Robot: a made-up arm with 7 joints. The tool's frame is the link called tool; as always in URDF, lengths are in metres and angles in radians. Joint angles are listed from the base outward.
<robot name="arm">
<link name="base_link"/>
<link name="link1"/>
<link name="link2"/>
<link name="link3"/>
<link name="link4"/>
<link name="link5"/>
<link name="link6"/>
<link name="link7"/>
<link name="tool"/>
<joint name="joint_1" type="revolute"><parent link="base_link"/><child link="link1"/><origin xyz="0 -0.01 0.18" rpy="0 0 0"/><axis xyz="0 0 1"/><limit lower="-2.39" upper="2.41"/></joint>
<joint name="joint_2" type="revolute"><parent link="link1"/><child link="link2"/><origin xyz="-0.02 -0.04 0.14" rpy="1.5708 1.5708 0"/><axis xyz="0 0 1"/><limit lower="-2.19" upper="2.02"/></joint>
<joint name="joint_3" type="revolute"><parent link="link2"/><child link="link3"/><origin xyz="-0.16 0.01 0.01" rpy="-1.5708 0 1.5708"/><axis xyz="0 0 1"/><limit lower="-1.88" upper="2.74"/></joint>
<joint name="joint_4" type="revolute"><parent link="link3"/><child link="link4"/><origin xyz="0.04 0.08 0.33" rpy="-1.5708 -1.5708 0"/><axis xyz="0 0 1"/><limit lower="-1.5" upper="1.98"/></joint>
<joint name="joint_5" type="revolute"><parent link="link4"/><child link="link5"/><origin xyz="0.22 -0.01 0.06" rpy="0 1.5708 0"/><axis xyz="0 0 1"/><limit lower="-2.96" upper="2.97"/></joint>
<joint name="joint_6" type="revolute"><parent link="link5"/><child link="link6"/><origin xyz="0.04 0 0.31" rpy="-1.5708 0 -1.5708"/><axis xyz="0 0 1"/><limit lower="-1.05" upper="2.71"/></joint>
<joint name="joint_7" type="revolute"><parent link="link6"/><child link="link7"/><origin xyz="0 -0.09 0.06" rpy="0 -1.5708 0"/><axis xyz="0 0 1"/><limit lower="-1.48" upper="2.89"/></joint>
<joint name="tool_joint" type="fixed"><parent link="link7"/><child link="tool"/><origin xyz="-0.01 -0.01 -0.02" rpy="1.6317 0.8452 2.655"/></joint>
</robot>
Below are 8 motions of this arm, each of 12 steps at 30 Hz.
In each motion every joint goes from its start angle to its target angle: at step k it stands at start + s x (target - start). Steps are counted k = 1, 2, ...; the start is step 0. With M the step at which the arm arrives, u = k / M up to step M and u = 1 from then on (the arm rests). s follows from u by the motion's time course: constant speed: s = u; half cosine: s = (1 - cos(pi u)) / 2; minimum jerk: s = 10 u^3 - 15 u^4 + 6 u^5.
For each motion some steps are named. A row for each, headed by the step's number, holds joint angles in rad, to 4 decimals.
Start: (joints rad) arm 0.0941 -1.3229 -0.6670 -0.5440 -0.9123 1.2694 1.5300
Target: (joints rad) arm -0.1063 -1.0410 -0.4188 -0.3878 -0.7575 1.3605 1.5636
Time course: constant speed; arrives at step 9
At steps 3, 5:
3: 0.0273 -1.2289 -0.5843 -0.4919 -0.8607 1.2998 1.5412
5: -0.0172 -1.1663 -0.5291 -0.4572 -0.8263 1.3200 1.5487

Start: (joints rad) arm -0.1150 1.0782 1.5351 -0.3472 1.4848 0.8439 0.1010
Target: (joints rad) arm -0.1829 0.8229 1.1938 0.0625 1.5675 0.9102 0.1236
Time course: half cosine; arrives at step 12
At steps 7, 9, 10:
7: -0.1577 0.9175 1.3203 -0.0893 1.5369 0.8856 0.1152
9: -0.1730 0.8603 1.2438 0.0025 1.5554 0.9005 0.1203
10: -0.1784 0.8400 1.2167 0.0351 1.5620 0.9058 0.1221

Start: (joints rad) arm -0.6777 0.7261 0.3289 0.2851 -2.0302 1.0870 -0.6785
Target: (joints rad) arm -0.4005 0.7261 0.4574 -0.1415 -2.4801 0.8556 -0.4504
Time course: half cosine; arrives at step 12
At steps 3, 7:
3: -0.6371 0.7261 0.3477 0.2226 -2.0961 1.0531 -0.6451
7: -0.5032 0.7261 0.4098 0.0166 -2.3134 0.9414 -0.5349

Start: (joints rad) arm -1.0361 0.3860 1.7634 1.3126 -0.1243 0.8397 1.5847
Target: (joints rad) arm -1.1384 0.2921 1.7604 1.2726 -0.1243 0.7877 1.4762
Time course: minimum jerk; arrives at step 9
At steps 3, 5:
3: -1.0576 0.3663 1.7628 1.3042 -0.1243 0.8288 1.5619
5: -1.0978 0.3293 1.7616 1.2885 -0.1243 0.8083 1.5192

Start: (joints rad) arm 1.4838 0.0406 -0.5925 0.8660 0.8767 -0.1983 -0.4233
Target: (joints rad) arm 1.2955 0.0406 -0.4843 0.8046 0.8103 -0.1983 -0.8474
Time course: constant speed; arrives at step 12
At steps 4, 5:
4: 1.4210 0.0406 -0.5564 0.8455 0.8546 -0.1983 -0.5647
5: 1.4053 0.0406 -0.5474 0.8404 0.8490 -0.1983 -0.6000

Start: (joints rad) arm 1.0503 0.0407 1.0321 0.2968 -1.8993 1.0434 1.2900
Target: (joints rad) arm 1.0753 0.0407 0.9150 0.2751 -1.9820 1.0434 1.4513
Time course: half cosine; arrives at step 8
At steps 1, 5, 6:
1: 1.0513 0.0407 1.0276 0.2960 -1.9024 1.0434 1.2961
5: 1.0676 0.0407 0.9511 0.2818 -1.9565 1.0434 1.4015
6: 1.0716 0.0407 0.9321 0.2783 -1.9699 1.0434 1.4277

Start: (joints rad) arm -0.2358 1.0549 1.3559 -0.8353 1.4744 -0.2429 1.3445
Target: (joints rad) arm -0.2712 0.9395 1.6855 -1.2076 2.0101 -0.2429 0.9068
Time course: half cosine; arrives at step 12
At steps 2, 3, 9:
2: -0.2382 1.0472 1.3780 -0.8602 1.5103 -0.2429 1.3152
3: -0.2410 1.0380 1.4042 -0.8898 1.5529 -0.2429 1.2804
9: -0.2660 0.9564 1.6372 -1.1531 1.9316 -0.2429 0.9709

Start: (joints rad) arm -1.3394 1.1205 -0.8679 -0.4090 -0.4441 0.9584 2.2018
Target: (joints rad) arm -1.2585 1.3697 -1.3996 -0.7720 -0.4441 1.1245 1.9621
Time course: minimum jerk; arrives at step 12
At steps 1, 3, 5, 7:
1: -1.3390 1.1218 -0.8706 -0.4108 -0.4441 0.9592 2.2006
3: -1.3310 1.1463 -0.9229 -0.4466 -0.4441 0.9756 2.1770
5: -1.3114 1.2069 -1.0522 -0.5348 -0.4441 1.0160 2.1187
7: -1.2865 1.2833 -1.2153 -0.6462 -0.4441 1.0669 2.0452

